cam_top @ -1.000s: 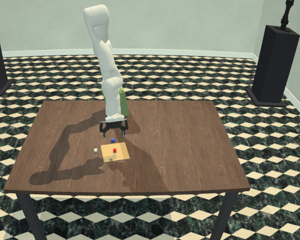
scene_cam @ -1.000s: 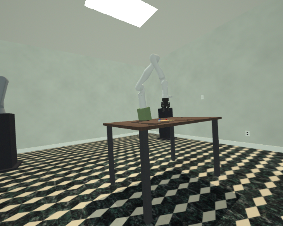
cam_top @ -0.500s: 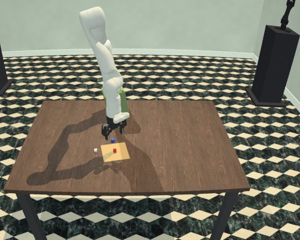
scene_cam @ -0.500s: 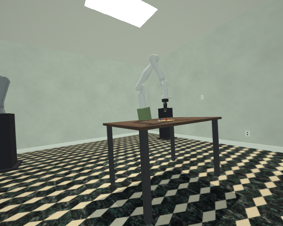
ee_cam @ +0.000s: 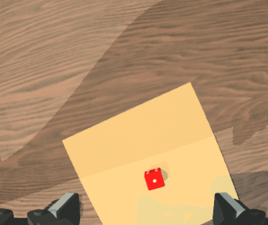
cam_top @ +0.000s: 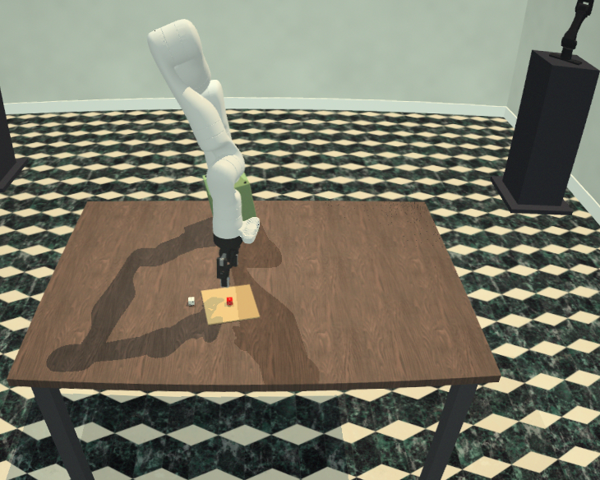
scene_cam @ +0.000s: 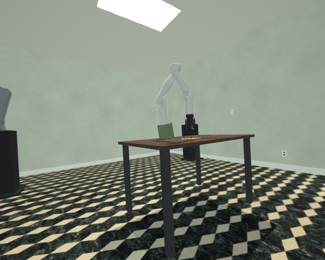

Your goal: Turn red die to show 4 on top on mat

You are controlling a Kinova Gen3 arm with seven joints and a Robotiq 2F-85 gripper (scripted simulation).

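My hand is 90 mm above the red die and 10 mm short of it. From my hand the other things lie so: mat (100 mm below, 10 mm ahead); white die (110 mm to the right, 90 mm below, 10 mm ahead); blue die (90 mm below, 90 mm behind, 20 mm to the right).
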